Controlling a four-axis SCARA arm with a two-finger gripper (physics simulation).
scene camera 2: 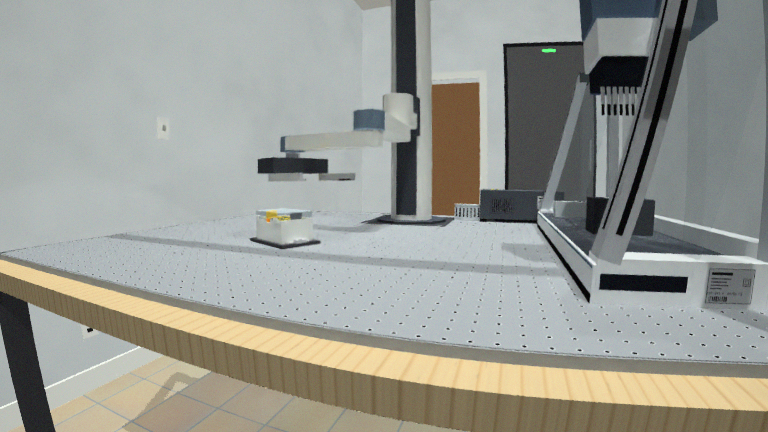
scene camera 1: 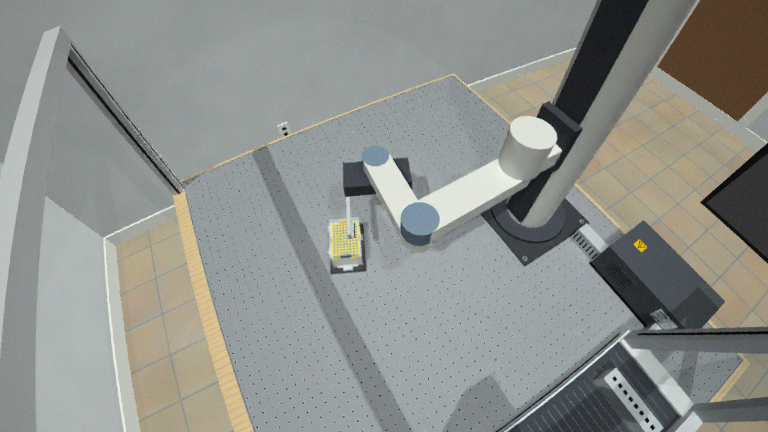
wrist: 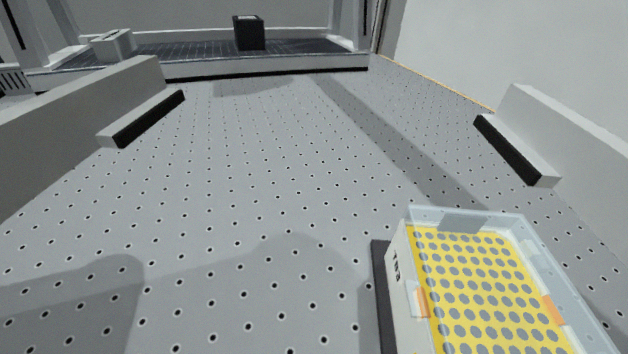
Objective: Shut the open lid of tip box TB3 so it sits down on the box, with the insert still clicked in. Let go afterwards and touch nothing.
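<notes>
Tip box TB3 is white and stands upright on a dark base. Its clear lid lies over the box top and looks about level. Whether its rim sits fully down is too fine to tell. The yellow insert with round holes lies flat inside, under the lid; its clicks cannot be judged. My gripper is wide open and empty. It hangs above the box, apart from it, with the box low at the right in the wrist view.
The perforated table top carries the arm's column base and a dark control box. A framed machine with a dark deck stands at the table's far side in the wrist view.
</notes>
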